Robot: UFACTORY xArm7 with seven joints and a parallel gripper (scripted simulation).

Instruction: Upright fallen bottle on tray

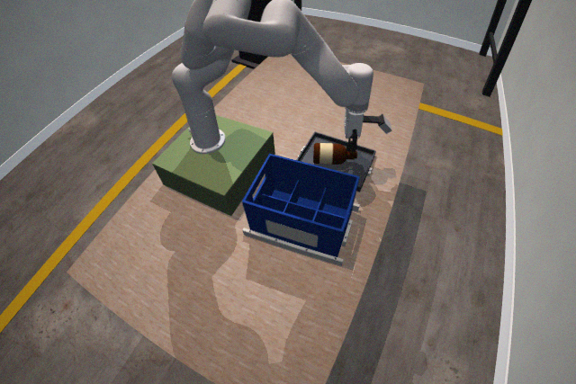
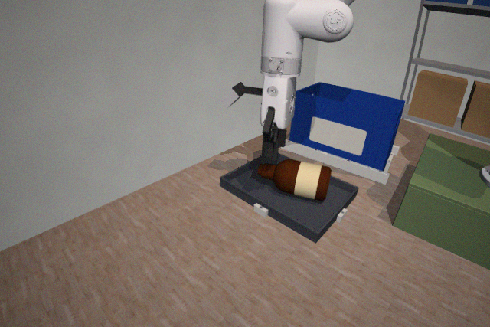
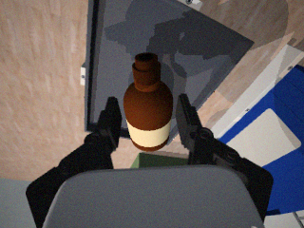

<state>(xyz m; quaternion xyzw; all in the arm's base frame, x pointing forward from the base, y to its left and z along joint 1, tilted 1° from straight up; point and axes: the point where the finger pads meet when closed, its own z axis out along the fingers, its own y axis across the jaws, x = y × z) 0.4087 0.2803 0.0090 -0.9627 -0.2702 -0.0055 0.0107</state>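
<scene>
Right now my hand is 7 cm above the brown bottle, 4 cm past it and 2 cm to the left of it. Also, from my hand: dark grey tray 10 cm below, 4 cm behind, 2 cm to the right; then blue crate 30 cm to the right, 3 cm below, 1 cm ahead.
</scene>
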